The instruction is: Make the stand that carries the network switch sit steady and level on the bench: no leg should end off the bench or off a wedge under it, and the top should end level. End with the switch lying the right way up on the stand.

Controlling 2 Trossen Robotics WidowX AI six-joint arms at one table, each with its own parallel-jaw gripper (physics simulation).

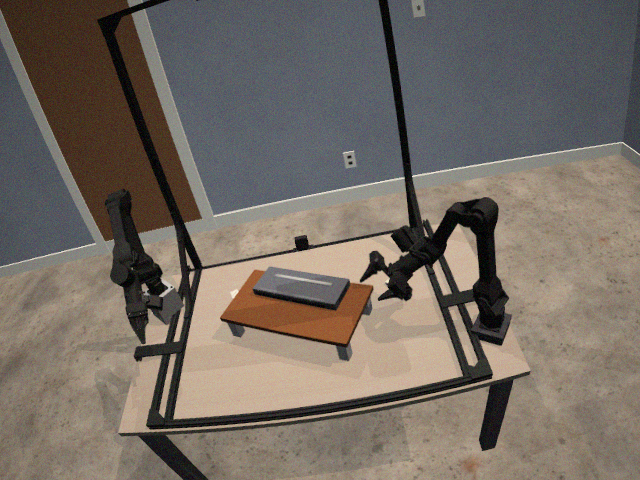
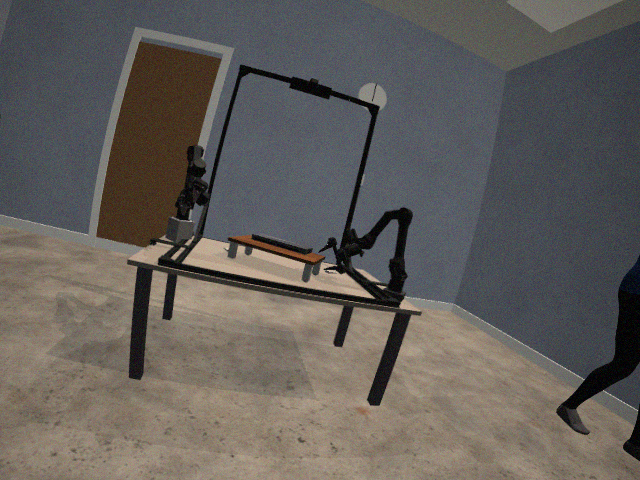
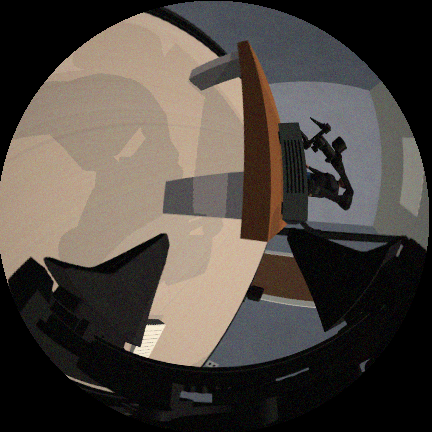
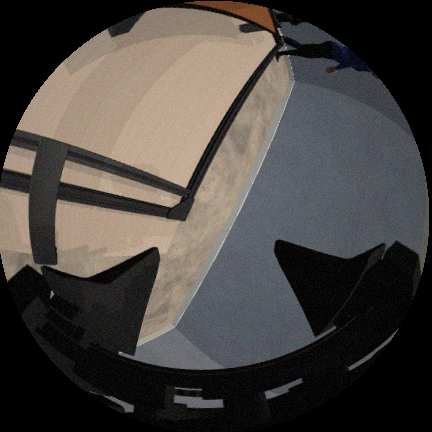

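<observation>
The stand has an orange-brown top and grey legs; I cannot tell how level it is. The dark grey switch lies flat on it, towards the back. A small white ribbed wedge lies on the bench beside a left finger. Another small white piece shows behind the stand's left end. My left gripper is open and empty at the stand's right end. My right gripper is open and empty beyond the bench's left side.
A black frame runs round the bench, with tall posts at the back. A grey box is beside my right arm at the left edge. A person is away from the bench.
</observation>
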